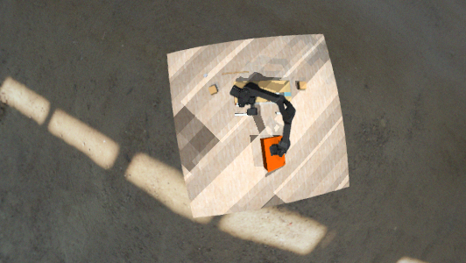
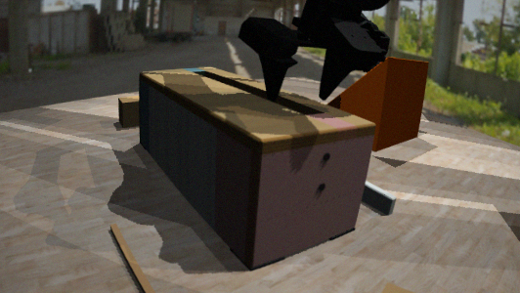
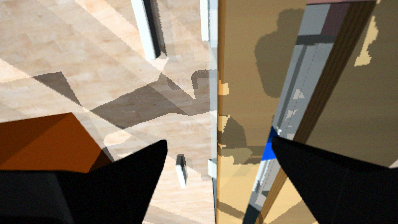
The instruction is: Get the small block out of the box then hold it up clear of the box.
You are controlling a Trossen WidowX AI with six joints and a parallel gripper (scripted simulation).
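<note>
My gripper tip is now 50 mm to the left of the blue block, 40 mm short of it and 40 mm above it. The rest, counted from my gripper tip: thin wooden strip (260 mm ahead, 120 mm below, 50 mm to the left); wooden-topped box (70 mm to the right, 60 mm below, 20 mm ahead).
</note>
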